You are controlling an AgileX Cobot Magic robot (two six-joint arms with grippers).
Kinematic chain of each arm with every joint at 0, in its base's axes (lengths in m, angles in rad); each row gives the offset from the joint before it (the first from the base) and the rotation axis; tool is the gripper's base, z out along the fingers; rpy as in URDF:
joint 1: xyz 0 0 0.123 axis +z
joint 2: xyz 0 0 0 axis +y
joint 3: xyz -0.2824 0 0.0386 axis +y
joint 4: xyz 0.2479 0 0.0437 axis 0.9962 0 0.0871
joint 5: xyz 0 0 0 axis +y
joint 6: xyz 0.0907 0 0.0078 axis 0.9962 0 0.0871
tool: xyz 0 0 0 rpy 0 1.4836 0
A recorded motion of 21 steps. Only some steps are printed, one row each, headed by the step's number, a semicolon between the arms.
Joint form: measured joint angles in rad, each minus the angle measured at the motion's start. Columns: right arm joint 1, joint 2, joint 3, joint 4, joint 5, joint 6; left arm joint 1, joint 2, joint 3, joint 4, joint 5, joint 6.
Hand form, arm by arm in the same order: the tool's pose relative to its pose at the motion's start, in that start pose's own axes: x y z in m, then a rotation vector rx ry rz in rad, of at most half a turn. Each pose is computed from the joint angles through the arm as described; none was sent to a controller.
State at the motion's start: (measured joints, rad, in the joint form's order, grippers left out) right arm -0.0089 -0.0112 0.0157 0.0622 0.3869 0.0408; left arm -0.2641 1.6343 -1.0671 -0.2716 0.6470 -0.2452
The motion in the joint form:
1: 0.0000 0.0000 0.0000 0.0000 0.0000 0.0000; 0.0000 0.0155 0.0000 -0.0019 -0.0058 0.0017
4: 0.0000 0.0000 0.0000 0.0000 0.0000 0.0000; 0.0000 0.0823 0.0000 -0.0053 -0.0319 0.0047
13: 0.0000 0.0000 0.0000 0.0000 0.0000 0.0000; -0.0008 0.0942 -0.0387 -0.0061 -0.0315 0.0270
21: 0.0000 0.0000 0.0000 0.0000 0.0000 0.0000; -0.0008 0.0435 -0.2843 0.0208 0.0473 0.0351
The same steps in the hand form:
1: 0.0000 0.0000 0.0000 0.0000 0.0000 0.0000; -0.0001 0.0009 0.0052 -0.0043 0.0083 -0.0023
4: 0.0000 0.0000 0.0000 0.0000 0.0000 0.0000; 0.0003 0.0056 0.0276 -0.0258 0.0424 -0.0127
13: 0.0000 0.0000 0.0000 0.0000 0.0000 0.0000; -0.0086 0.0005 0.0260 -0.0131 0.0196 0.0139
21: 0.0000 0.0000 0.0000 0.0000 0.0000 0.0000; -0.0573 -0.0357 -0.0381 0.0771 -0.1722 0.0905

